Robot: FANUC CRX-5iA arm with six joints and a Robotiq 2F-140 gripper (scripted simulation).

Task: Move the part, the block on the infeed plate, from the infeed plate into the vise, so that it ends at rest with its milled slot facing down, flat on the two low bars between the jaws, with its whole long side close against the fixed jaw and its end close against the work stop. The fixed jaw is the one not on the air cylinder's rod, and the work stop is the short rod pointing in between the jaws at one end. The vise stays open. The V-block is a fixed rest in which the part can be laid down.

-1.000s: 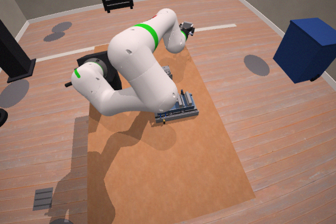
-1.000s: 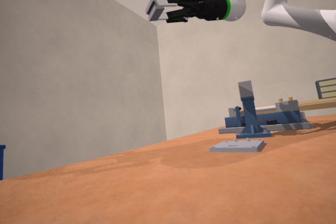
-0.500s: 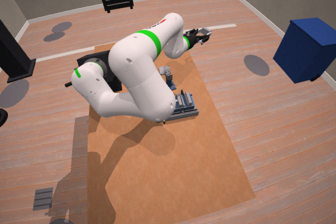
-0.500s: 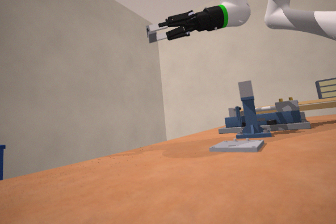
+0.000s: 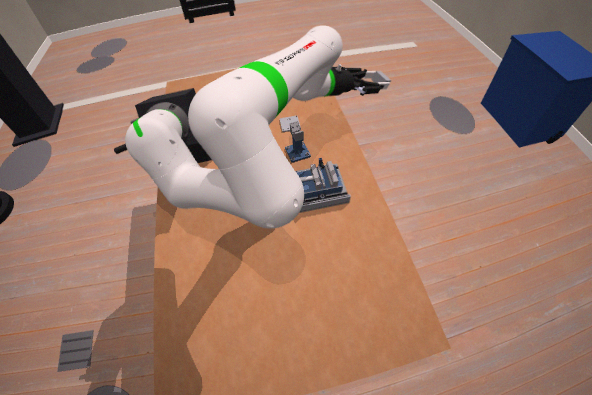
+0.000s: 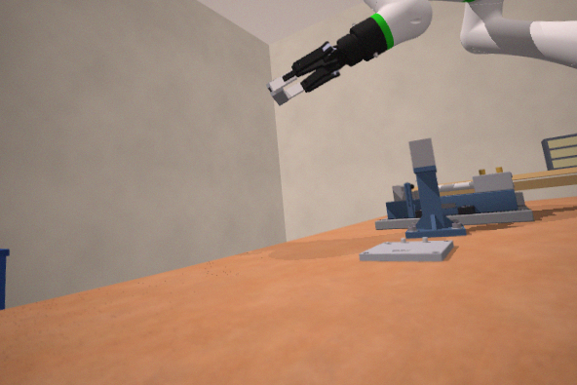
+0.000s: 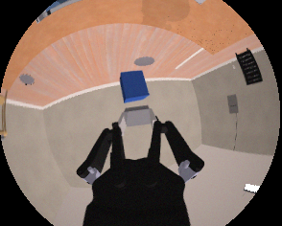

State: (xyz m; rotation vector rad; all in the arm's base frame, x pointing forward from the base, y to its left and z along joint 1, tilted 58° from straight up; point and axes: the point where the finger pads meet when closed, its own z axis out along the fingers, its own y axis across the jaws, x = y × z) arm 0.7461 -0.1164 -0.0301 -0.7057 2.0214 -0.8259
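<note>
Right now my hand is 3 cm short of the part, 1 cm to the right of it and 1 cm above it. The rest, counted from my hand: air cylinder 42 cm behind, 29 cm below, 11 cm to the right; vise base 33 cm below, 32 cm behind, 13 cm to the right.
</note>
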